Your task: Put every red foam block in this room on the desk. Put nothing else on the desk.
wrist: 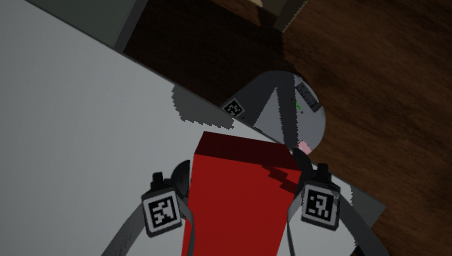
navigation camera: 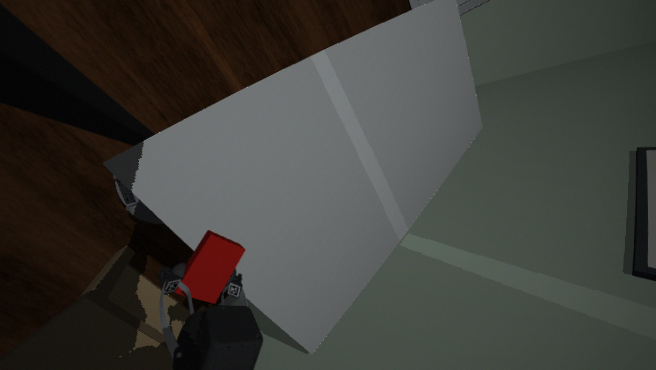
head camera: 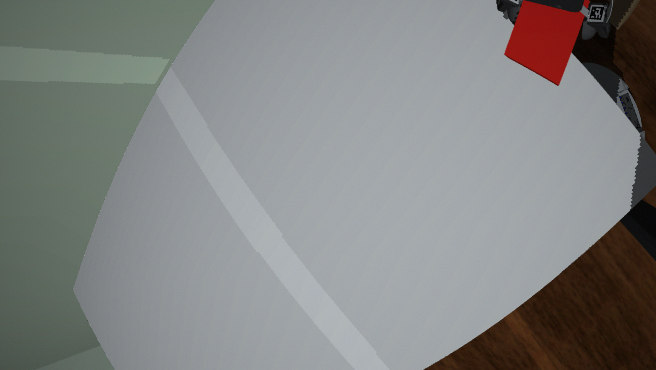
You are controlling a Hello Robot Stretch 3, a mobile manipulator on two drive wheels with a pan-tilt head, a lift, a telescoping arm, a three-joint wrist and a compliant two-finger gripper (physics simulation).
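Frame: origin at the robot's base, x ahead, y left, z up, level; metres.
Seen in the pictures: gripper, fingertip midpoint: point(wrist: 239, 174) point(navigation camera: 203, 271) point(head camera: 552, 19).
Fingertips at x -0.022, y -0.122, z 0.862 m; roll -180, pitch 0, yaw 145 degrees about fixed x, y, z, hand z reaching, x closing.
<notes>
Pixels of each thing's top centre, then the offset from my fingertips to it. "*": a spot on its surface instead. Level surfaces: height alone.
- red foam block, middle of its top: point(wrist: 233, 231) point(head camera: 547, 23) point(navigation camera: 212, 272) dx +0.015, dy +0.013, dz +0.045 m
- desk, its level: dz -0.142 m
- dark picture frame, surface spot: point(navigation camera: 642, 215) * dx +0.982, dy -0.181, dz +0.456 m
A red foam block point(head camera: 545, 47) point(navigation camera: 215, 267) point(wrist: 240, 210) is between the two fingertips of my gripper point(head camera: 553, 17) point(navigation camera: 203, 283) point(wrist: 239, 174), which is shut on it. The desk point(head camera: 350, 150) point(navigation camera: 275, 165) point(wrist: 75, 125) has a pale grey top. The block is held above the desk's near edge, with its far end over the top in the head and navigation views. A dark shadow lies on the desk top beyond the block in the wrist view. The block's rear part is cut off in the wrist view.
My rounded base point(navigation camera: 125, 195) point(wrist: 312, 125) stands by the desk's edge. A brown wooden piece of furniture point(navigation camera: 107, 320) is at the lower left of the navigation view. A green wall point(head camera: 60, 175) point(navigation camera: 550, 150) borders the desk, with a dark picture frame point(navigation camera: 642, 215) on it.
</notes>
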